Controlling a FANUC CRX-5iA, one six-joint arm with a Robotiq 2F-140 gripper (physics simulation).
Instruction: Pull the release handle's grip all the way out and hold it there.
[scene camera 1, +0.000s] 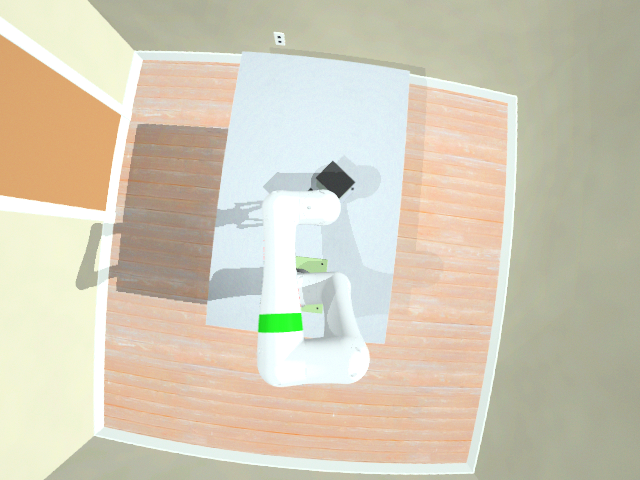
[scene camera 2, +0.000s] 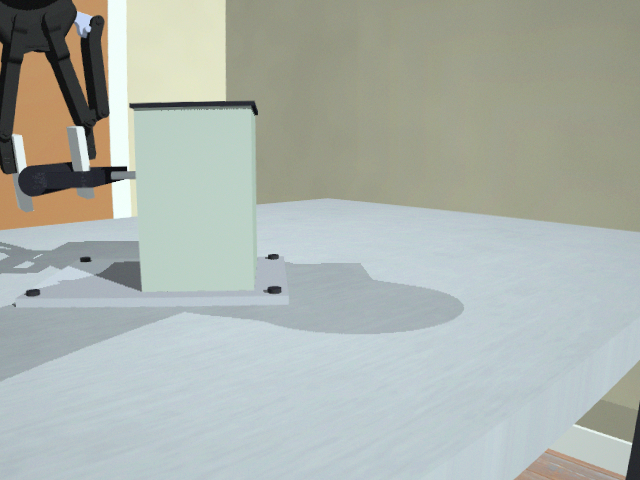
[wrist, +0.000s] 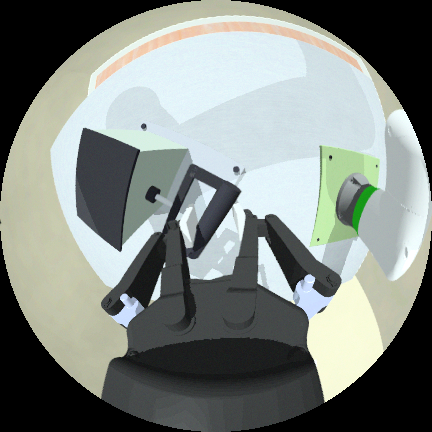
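Observation:
The release handle's dark grip (scene camera 2: 36, 180) (wrist: 220, 205) is the outer bar of a dark frame at the side of the pale green housing (scene camera 2: 196, 196), whose black top (scene camera 1: 334, 179) (wrist: 105, 190) also shows in scene camera 1 and the wrist view. A short stretch of pale rod (scene camera 2: 123, 175) shows between the frame and the housing. My gripper (scene camera 2: 55, 178) (wrist: 213, 209) is shut on the grip, with one pale pad inside the frame and one outside. In scene camera 1 the gripper and grip are hidden under the arm.
The housing stands on a pale base plate (scene camera 2: 170, 299) bolted to the table (scene camera 1: 320, 103) (scene camera 2: 413, 387). A black knob (wrist: 152, 194) sits beside the housing's handle side. The arm's light green mounting plate (scene camera 1: 320, 264) (wrist: 332, 180) lies farther along the table.

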